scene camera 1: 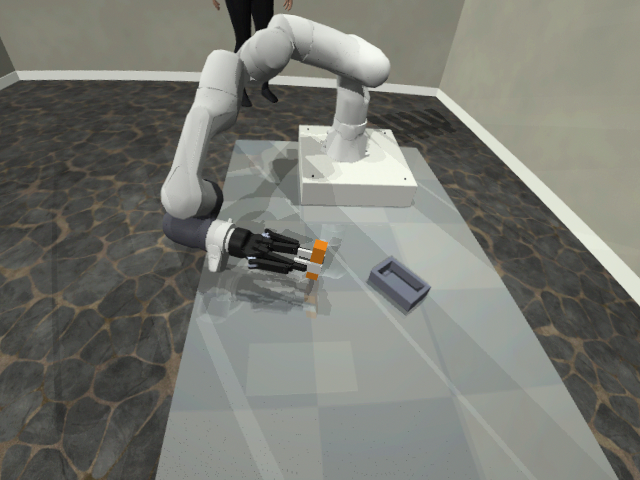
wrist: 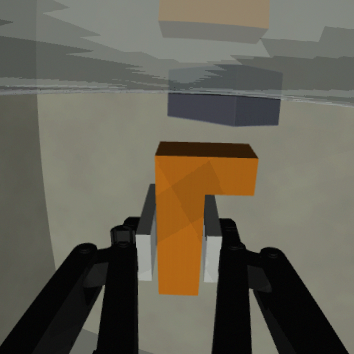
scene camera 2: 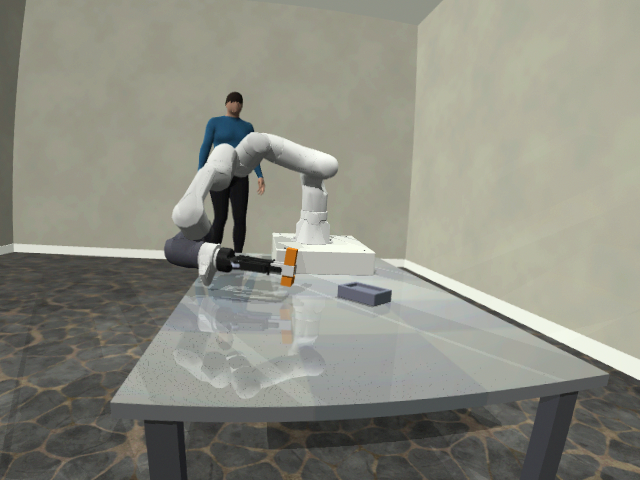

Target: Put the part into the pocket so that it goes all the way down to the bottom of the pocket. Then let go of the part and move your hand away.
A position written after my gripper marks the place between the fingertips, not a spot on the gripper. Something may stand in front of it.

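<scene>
There is a grey pocket block (scene camera 1: 403, 286) in the scene, and I find the block in the wrist view (wrist: 232, 110) and in scene camera 2 (scene camera 2: 371, 295) too. As for an orange L-shaped part (wrist: 184, 171), my gripper (scene camera 1: 322, 264) carries it, clear of everything else. My gripper can also be seen in the wrist view (wrist: 180, 202) and in scene camera 2 (scene camera 2: 295, 270).
</scene>
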